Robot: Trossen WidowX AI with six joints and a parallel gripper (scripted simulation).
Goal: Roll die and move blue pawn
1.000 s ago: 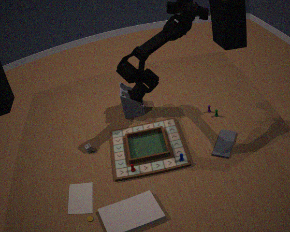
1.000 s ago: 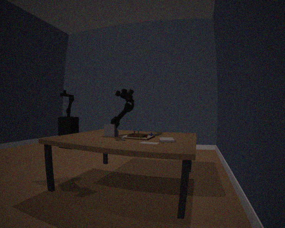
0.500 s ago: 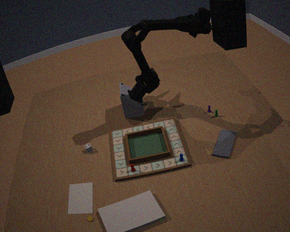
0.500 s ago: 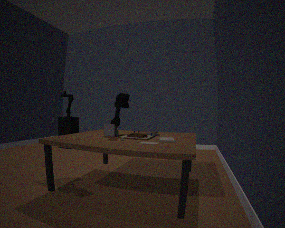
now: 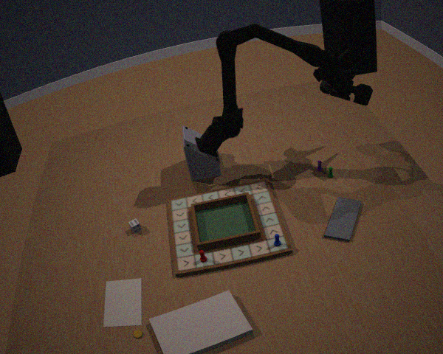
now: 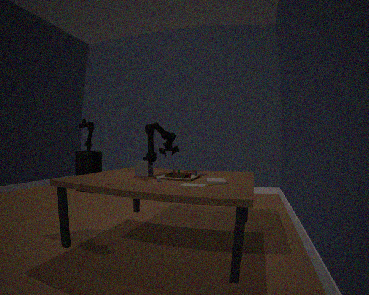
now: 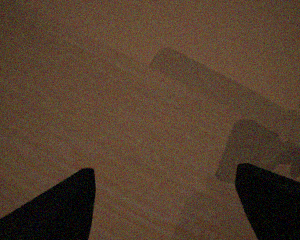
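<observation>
Now: the blue pawn 42 cm to the right of my gripper tip, 34 cm ahead of it and 11 cm below it. Round my gripper tip: grey slab 33 cm ahead, 23 cm to the right, 14 cm below; then purple pawn 20 cm to the right, 13 cm below, 10 cm ahead; then green pawn 18 cm to the right, 15 cm ahead, 13 cm below.
</observation>
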